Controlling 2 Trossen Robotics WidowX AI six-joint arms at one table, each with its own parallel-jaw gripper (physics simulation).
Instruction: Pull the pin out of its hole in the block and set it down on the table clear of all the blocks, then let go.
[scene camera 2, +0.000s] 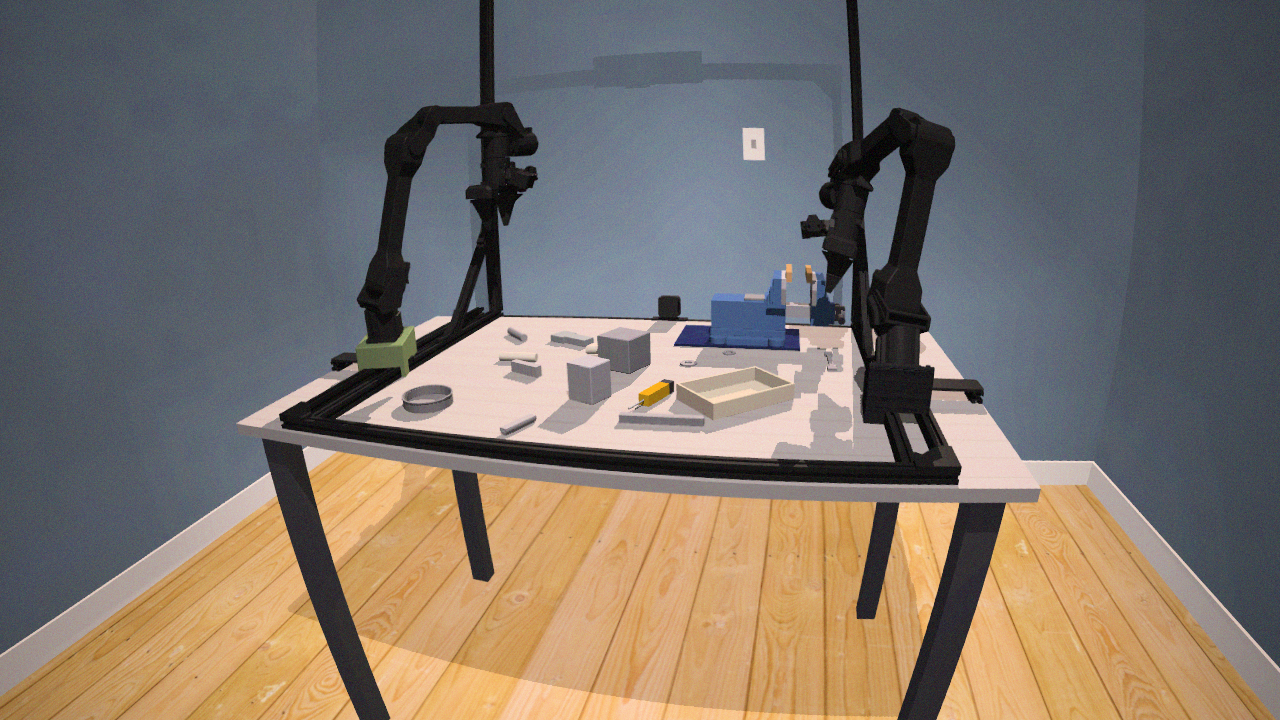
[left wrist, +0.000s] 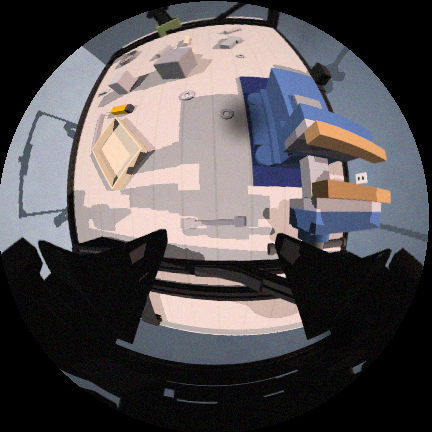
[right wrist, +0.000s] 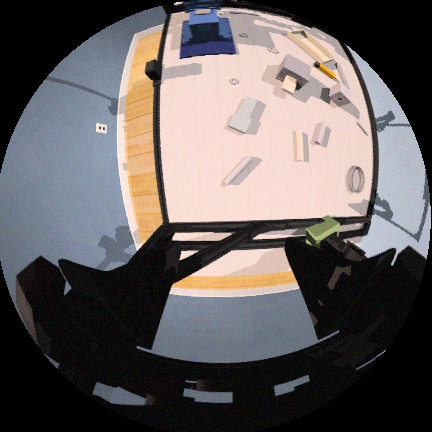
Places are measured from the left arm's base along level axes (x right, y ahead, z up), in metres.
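Pixels of known places: left gripper, fingertip midpoint: (scene camera 2: 828, 291) (left wrist: 222, 237); right gripper, fingertip midpoint: (scene camera 2: 497, 228) (right wrist: 234, 245); left arm's base at its link origin: (scene camera 2: 898, 369); right arm's base at its link origin: (scene camera 2: 385, 336) (right wrist: 327, 245).
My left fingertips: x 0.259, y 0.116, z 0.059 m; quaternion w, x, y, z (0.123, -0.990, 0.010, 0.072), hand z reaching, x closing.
Note:
For each thing: its top centre in the pictures, then the offset to it from my left fingertips. "pt": a spot on its surface instead.
- pin at its top centre: (scene camera 2: 603, 341) (right wrist: 292, 80) dx -0.109, dy +0.399, dz -0.089 m
- larger grey block at its top centre: (scene camera 2: 623, 333) (left wrist: 171, 54) (right wrist: 297, 65) dx -0.123, dy +0.355, dz -0.068 m
- smaller grey block at its top centre: (scene camera 2: 588, 360) (left wrist: 116, 76) (right wrist: 345, 91) dx -0.287, dy +0.358, dz -0.068 m
- cream tray at a spot on its surface: (scene camera 2: 780, 398) pt dx -0.246, dy +0.065, dz -0.122 m
- yellow tool at its top centre: (scene camera 2: 649, 390) (left wrist: 114, 108) (right wrist: 330, 72) dx -0.284, dy +0.262, dz -0.110 m
- flat bar at its top centre: (scene camera 2: 661, 415) (left wrist: 95, 130) (right wrist: 342, 74) dx -0.360, dy +0.223, dz -0.117 m
- grey ring at its top centre: (scene camera 2: 426, 393) (right wrist: 357, 179) (left wrist: 127, 55) dx -0.383, dy +0.608, dz -0.111 m
- cream dowel at its top centre: (scene camera 2: 517, 352) (right wrist: 301, 144) dx -0.135, dy +0.564, dz -0.112 m
- grey rod at its top centre: (scene camera 2: 516, 330) (right wrist: 237, 170) dx +0.016, dy +0.645, dz -0.112 m
- stepped block at its top centre: (scene camera 2: 572, 335) (right wrist: 244, 112) (left wrist: 229, 39) dx +0.005, dy +0.509, dz -0.115 m
The pin (scene camera 2: 591, 348) (right wrist: 289, 84) is a short cream peg sticking out of the side of the larger grey block (scene camera 2: 623, 350) (left wrist: 175, 64) (right wrist: 295, 67); how deep it sits is hidden. A smaller grey block (scene camera 2: 588, 379) (left wrist: 122, 82) (right wrist: 341, 94) stands nearby, with a dark hole showing in the right wrist view. My left gripper (scene camera 2: 834, 284) (left wrist: 222, 237) is open and empty, high beside the blue vise at the picture's right, far from the pin. My right gripper (scene camera 2: 496, 218) (right wrist: 234, 245) is open and empty, high above the table's back left in scene camera 2.
The blue vise (scene camera 2: 745, 319) (left wrist: 295, 90) has orange-topped jaws. A cream tray (scene camera 2: 780, 398), yellow tool (scene camera 2: 656, 394), flat bar (scene camera 2: 662, 419) and grey ring (scene camera 2: 427, 398) lie around. A cream dowel (right wrist: 300, 146), grey rod (right wrist: 241, 171) and stepped block (right wrist: 246, 116) lie left of the blocks in scene camera 2.

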